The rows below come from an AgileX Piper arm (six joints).
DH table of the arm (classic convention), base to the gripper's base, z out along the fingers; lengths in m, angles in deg. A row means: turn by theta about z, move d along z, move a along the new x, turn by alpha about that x. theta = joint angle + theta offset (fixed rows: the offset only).
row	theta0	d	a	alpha
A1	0	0.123	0	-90
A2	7.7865	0	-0.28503	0
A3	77.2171	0	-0.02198	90
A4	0	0.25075	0	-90
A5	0	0	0	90
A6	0	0.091	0	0
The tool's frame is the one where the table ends.
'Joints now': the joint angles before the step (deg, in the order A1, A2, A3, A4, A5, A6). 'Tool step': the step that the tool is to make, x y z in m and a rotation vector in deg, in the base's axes. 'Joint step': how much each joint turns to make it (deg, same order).
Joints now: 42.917, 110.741, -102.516, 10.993, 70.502, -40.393
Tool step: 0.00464, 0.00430, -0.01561, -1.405, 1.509, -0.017
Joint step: 0.000, 2.152, 0.001, 0.000, -0.093, -0.001
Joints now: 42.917, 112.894, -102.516, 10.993, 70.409, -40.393
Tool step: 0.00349, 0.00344, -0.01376, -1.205, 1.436, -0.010
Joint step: 0.000, 1.871, 0.001, 0.096, 0.001, 0.000
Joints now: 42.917, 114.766, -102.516, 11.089, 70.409, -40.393
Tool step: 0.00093, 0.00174, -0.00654, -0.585, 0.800, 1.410
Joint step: 0.000, 0.948, -0.109, 0.404, 0.419, -1.438
